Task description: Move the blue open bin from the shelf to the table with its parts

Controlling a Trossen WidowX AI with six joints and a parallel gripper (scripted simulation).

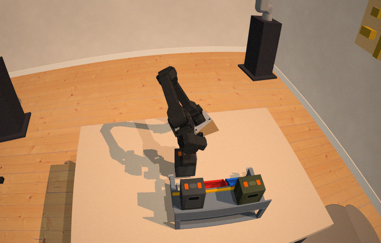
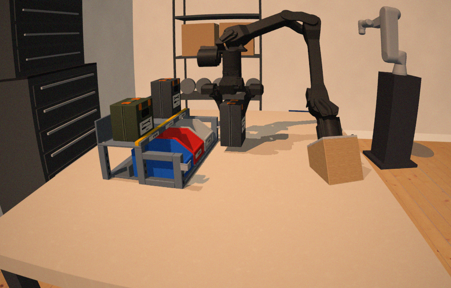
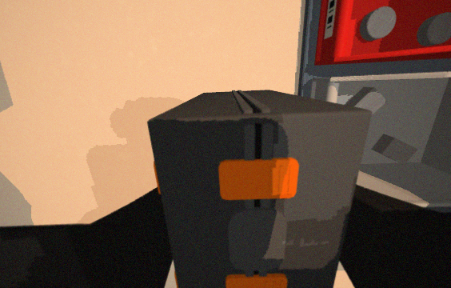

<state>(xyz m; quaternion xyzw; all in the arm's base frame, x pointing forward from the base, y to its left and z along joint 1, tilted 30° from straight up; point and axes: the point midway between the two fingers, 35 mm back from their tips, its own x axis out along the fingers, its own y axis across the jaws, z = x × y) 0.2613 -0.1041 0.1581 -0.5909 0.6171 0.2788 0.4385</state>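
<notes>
Now: hand 190 mm short of the blue open bin, 190 mm to the right of it and 100 mm above it. The rest, counted from my hand: red bin (170 mm ahead, 80 mm to the left, 100 mm below); then yellow rail (200 mm ahead, 70 mm to the left, 30 mm below); then green case (270 mm ahead, 170 mm to the left, 10 mm above).
</notes>
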